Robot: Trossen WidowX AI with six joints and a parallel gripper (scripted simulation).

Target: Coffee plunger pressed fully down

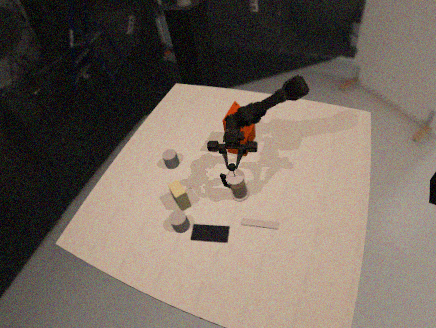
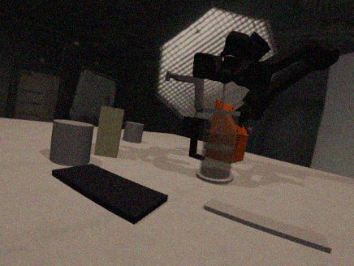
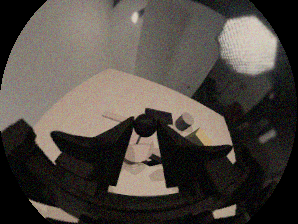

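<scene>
My gripper tip is now 10 cm above the coffee press, 2 cm to the left of it and 2 cm past it. Round my gripper tip: yellow block (21 cm to the right, 16 cm below, 11 cm ahead); then flat black slab (21 cm below, 19 cm ahead, 2 cm to the right).
</scene>
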